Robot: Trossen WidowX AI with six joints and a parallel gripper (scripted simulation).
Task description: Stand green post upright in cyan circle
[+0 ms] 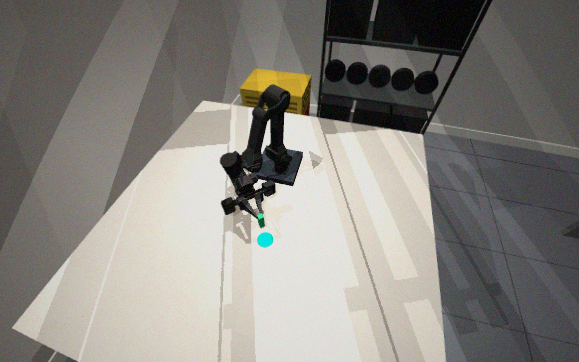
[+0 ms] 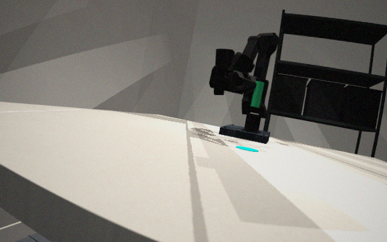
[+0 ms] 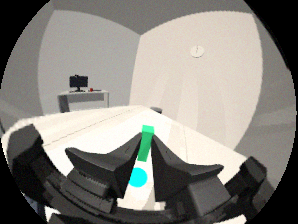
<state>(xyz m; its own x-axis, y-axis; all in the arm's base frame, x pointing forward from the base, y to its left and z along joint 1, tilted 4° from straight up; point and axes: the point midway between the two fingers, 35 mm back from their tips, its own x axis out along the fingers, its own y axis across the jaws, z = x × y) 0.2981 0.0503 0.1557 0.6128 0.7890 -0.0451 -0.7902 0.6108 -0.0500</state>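
My gripper tip is now 16 cm above the cyan circle. Round my gripper tip: green post (2 cm below).
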